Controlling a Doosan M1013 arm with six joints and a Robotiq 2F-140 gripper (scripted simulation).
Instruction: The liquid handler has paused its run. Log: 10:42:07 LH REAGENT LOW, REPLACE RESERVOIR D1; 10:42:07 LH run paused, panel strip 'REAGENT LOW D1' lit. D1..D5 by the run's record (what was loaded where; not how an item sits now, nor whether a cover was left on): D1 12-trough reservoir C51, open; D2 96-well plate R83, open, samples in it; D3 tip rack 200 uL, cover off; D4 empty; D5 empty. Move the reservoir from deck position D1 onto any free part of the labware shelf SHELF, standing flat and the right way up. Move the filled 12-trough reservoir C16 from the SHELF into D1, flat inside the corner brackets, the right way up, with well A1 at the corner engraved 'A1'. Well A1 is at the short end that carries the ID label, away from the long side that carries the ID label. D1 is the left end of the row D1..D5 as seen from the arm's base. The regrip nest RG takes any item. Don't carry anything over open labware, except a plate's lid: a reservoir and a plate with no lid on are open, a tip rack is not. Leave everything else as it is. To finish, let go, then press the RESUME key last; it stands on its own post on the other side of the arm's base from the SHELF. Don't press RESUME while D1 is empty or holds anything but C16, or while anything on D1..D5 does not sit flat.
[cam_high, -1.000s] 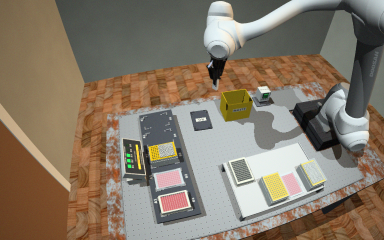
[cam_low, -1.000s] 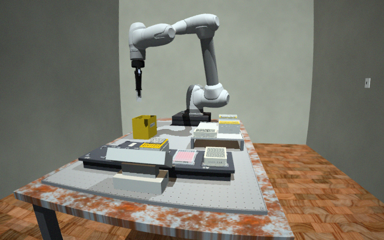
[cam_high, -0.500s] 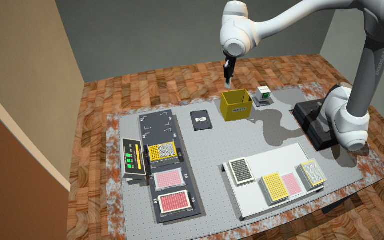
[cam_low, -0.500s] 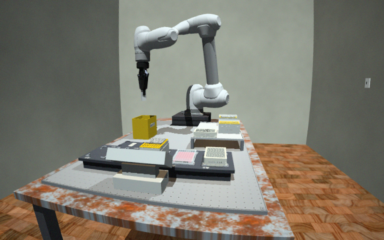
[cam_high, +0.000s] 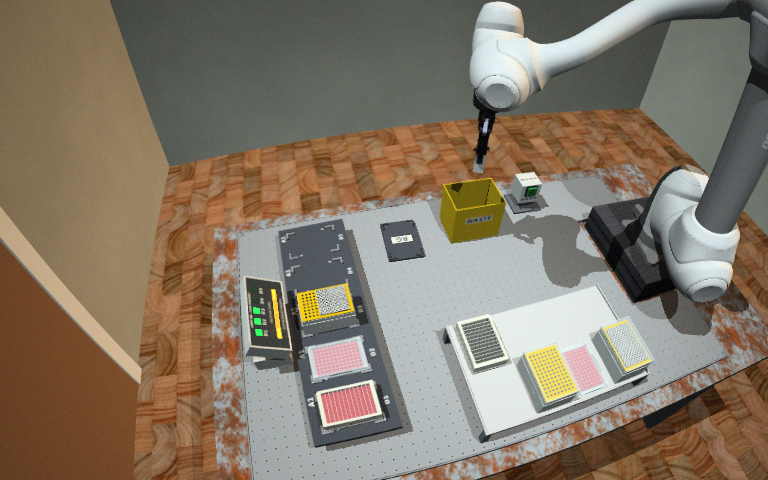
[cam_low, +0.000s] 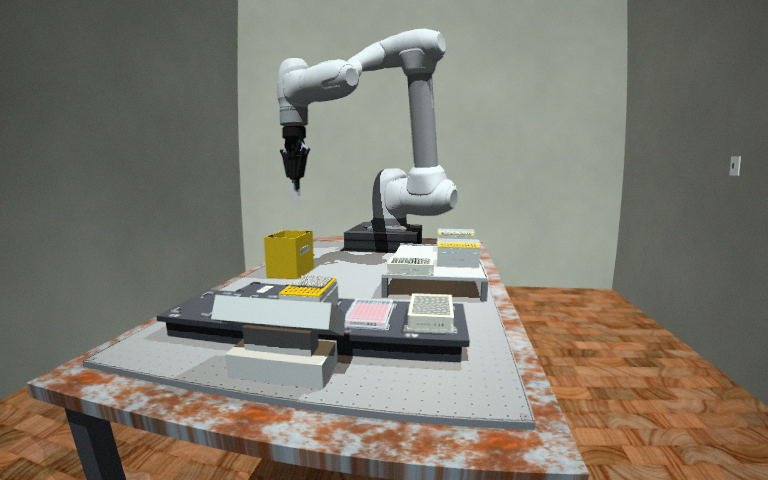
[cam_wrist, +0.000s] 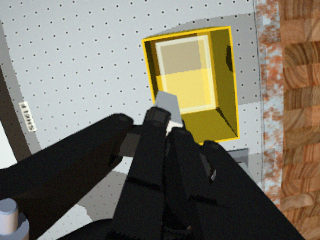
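Now: the resume key post 240 mm behind my hand, 80 mm to the right of it and 220 mm below it. Also, from my hand: shelf label (60 mm behind, 290 mm to the left, 280 mm below); waste bin (20 mm behind, 40 mm to the right, 240 mm below); RG nest (190 mm ahead, 20 mm to the right, 280 mm below).
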